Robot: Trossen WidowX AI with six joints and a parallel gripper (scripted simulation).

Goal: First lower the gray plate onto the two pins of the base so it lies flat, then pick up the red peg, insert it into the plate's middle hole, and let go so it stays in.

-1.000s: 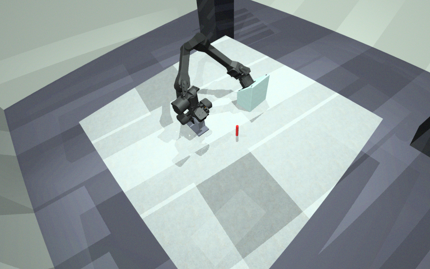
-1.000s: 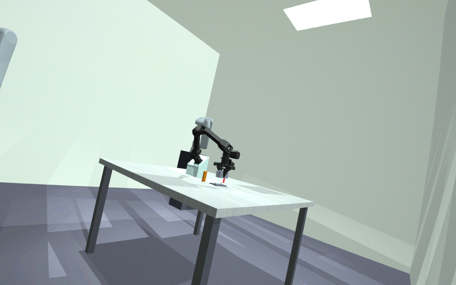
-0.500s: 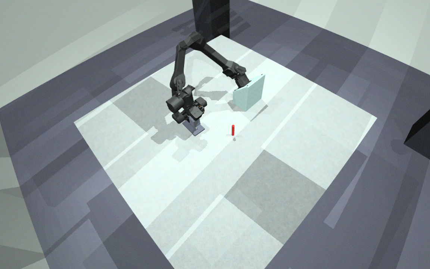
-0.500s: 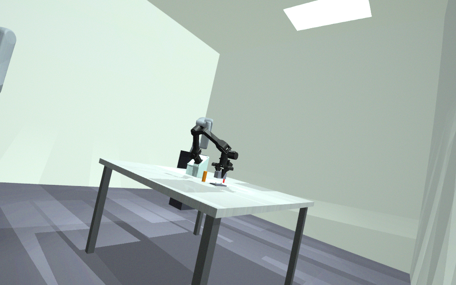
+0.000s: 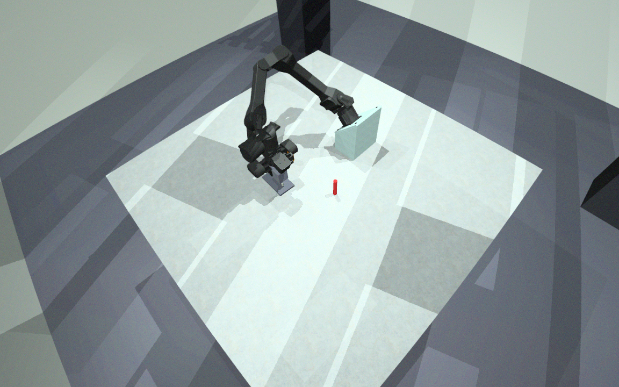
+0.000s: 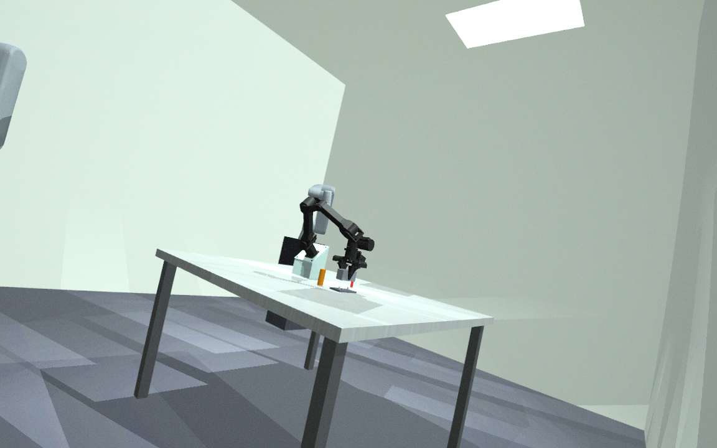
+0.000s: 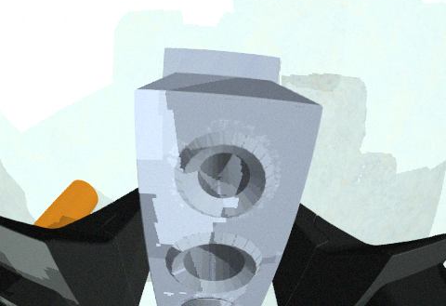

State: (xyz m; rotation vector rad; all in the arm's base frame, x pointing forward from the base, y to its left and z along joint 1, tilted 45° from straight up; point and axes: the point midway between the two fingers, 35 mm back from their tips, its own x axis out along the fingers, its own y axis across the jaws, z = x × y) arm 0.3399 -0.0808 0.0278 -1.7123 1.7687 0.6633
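The dark base is 5 cm below my gripper tip. From my gripper tip the other things lie so: orange cylinder (11 cm behind, 5 cm to the right, 2 cm below); gray plate (3 cm above); red peg (20 cm to the left, 11 cm behind, 2 cm below).
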